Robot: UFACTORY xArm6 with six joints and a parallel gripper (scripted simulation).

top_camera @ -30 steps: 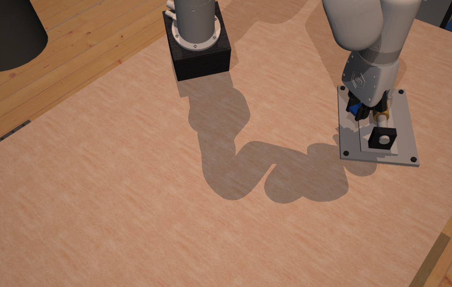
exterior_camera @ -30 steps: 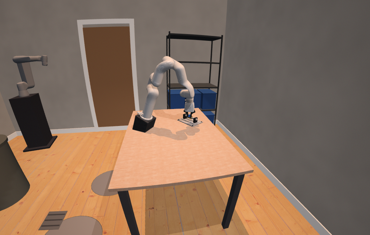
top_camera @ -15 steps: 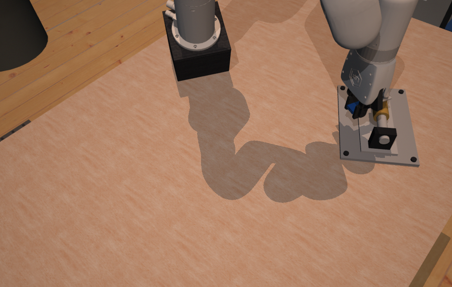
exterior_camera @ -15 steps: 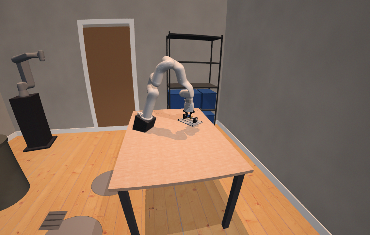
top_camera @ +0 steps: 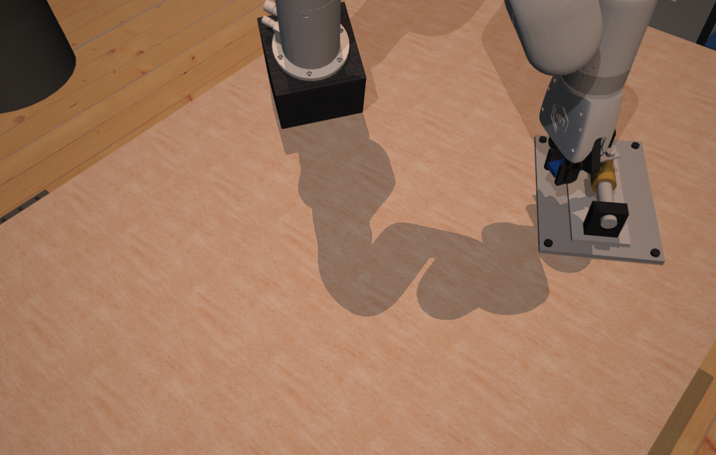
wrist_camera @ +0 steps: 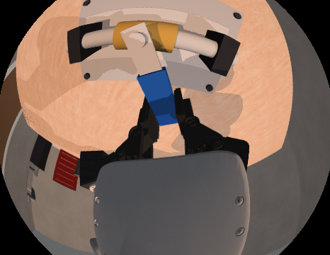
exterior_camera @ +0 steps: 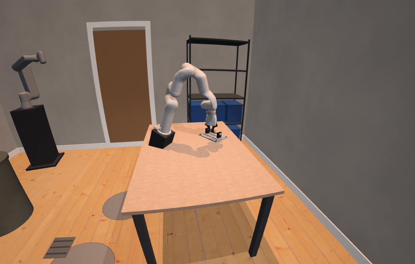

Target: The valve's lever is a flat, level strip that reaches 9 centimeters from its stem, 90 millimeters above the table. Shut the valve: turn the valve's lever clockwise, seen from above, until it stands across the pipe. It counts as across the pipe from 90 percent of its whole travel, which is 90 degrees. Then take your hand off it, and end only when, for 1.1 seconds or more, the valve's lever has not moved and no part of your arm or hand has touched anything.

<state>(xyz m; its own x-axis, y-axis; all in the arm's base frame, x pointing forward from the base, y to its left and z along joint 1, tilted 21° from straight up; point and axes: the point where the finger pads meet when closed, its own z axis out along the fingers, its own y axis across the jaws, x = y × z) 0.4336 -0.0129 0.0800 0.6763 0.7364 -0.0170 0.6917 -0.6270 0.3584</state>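
The valve lever is 30 mm to the left of my hand and 30 mm ahead of it.
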